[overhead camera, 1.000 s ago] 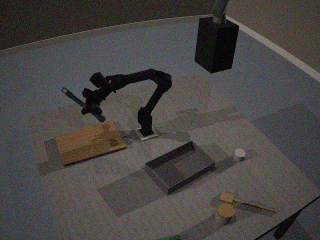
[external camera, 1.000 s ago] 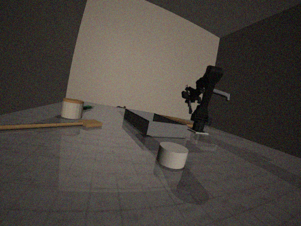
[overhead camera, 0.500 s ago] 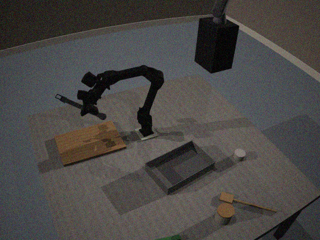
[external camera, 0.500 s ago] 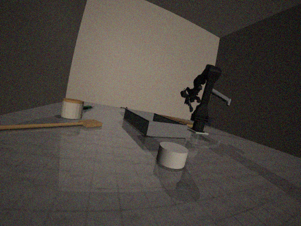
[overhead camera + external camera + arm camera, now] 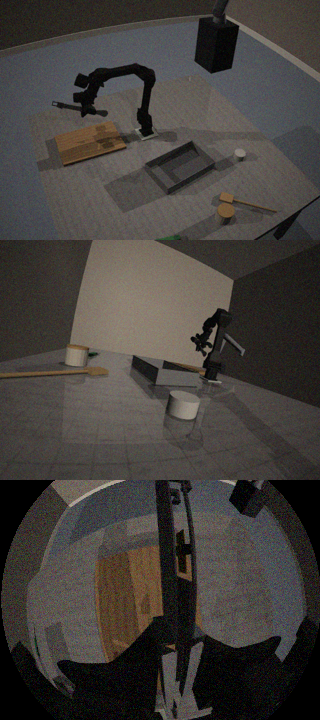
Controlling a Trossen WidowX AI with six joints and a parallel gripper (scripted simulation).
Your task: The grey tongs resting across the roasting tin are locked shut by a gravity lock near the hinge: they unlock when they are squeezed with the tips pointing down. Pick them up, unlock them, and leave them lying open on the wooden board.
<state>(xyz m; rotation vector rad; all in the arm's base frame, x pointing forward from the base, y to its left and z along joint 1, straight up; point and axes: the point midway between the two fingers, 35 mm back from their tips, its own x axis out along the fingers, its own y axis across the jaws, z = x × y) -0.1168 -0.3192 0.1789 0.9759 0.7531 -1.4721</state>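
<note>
The wooden board is 150 mm below my gripper tip, 50 mm ahead of it and 10 mm to the left of it. Also, from my gripper tip: white cylinder (690 mm to the left, 530 mm ahead, 140 mm below); cork-topped jar (800 mm ahead, 360 mm to the left, 120 mm below); roasting tin (440 mm ahead, 350 mm to the left, 130 mm below).
</note>
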